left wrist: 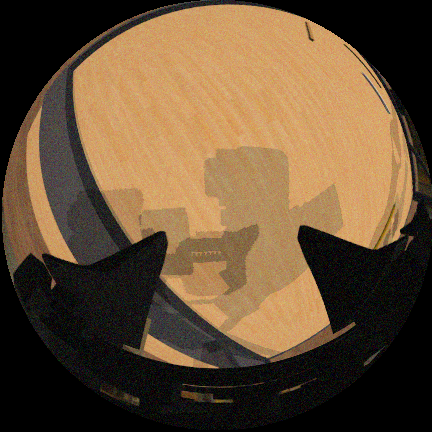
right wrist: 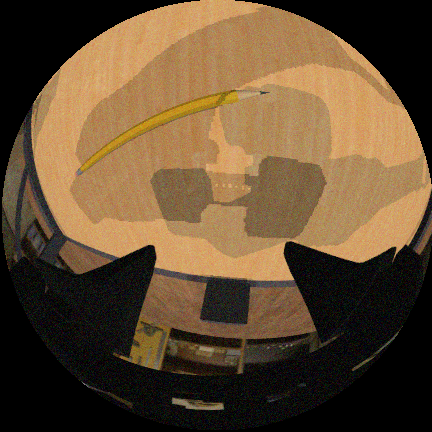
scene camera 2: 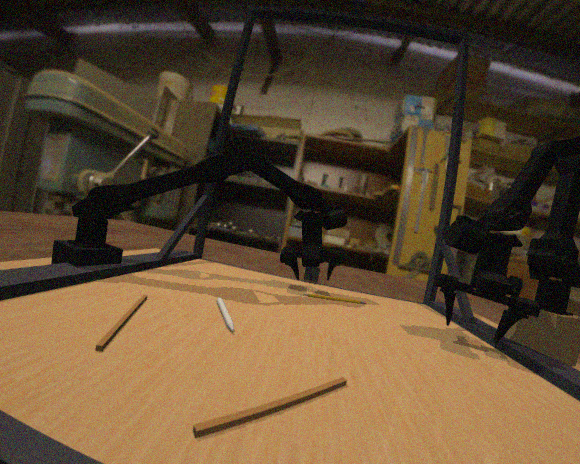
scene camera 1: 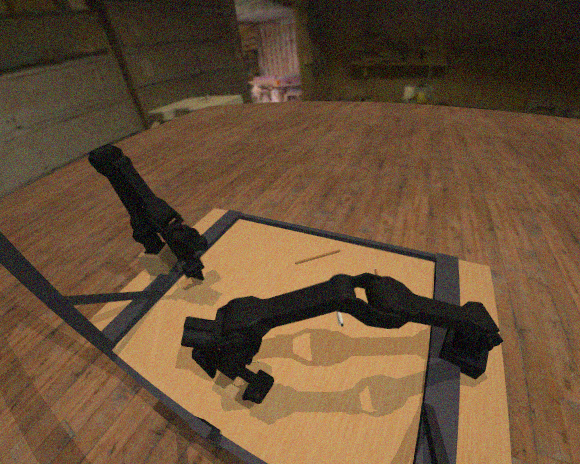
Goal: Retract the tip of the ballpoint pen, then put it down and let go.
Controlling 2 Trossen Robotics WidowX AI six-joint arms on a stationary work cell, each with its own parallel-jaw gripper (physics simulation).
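Seen in the pictures: left gripper, fingertip midpoint: (left wrist: pixel 234 235) (scene camera 2: pixel 470 334) (scene camera 1: pixel 199 273); right gripper, fingertip midpoint: (right wrist: pixel 221 251) (scene camera 2: pixel 312 279) (scene camera 1: pixel 228 387); left arm's base, origin of the base link: (scene camera 2: pixel 548 310) (scene camera 1: pixel 155 248); right arm's base, origin of the base link: (scene camera 2: pixel 89 244) (scene camera 1: pixel 467 343).
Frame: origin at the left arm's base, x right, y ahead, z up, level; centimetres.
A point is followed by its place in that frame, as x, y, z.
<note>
The white ballpoint pen (scene camera 1: pixel 340 318) @(15.2, 67.9, -9.2) (scene camera 2: pixel 225 315) @(8.2, 66.5, -9.4) lies on the table, partly hidden behind the right arm in scene camera 1. It also shows as a thin line at the upper right edge of the left wrist view (left wrist: pixel 376 93). Whether its tip is out is too small to tell. My right gripper (scene camera 1: pixel 233 383) @(38.7, 42.6, -7.3) (scene camera 2: pixel 313 277) @(38.7, 42.6, -7.3) (right wrist: pixel 221 251) @(38.7, 42.6, -7.3) is open and empty, above the table near a yellow pencil (scene camera 2: pixel 335 299) @(29.3, 38.2, -10.0) (right wrist: pixel 157 120) @(30.0, 41.1, -9.7), away from the pen. My left gripper (scene camera 2: pixel 473 331) @(3.8, 18.4, -7.4) (left wrist: pixel 234 235) @(3.8, 18.4, -7.4) is open and empty above the table's edge, far from the pen.
A long brown stick (scene camera 1: pixel 317 257) @(-9.8, 59.0, -9.9) (scene camera 2: pixel 270 407) @(-11.4, 60.9, -9.7) lies toward scene camera 2. Another brown stick (scene camera 2: pixel 121 323) @(0.6, 79.7, -9.7) lies to the left of the pen there. Dark frame bars (scene camera 1: pixel 335 235) @(-20.7, 65.1, -8.4) border the table, with upright posts (scene camera 2: pixel 453 150) @(34.7, 0.7, 45.3) at its edge.
</note>
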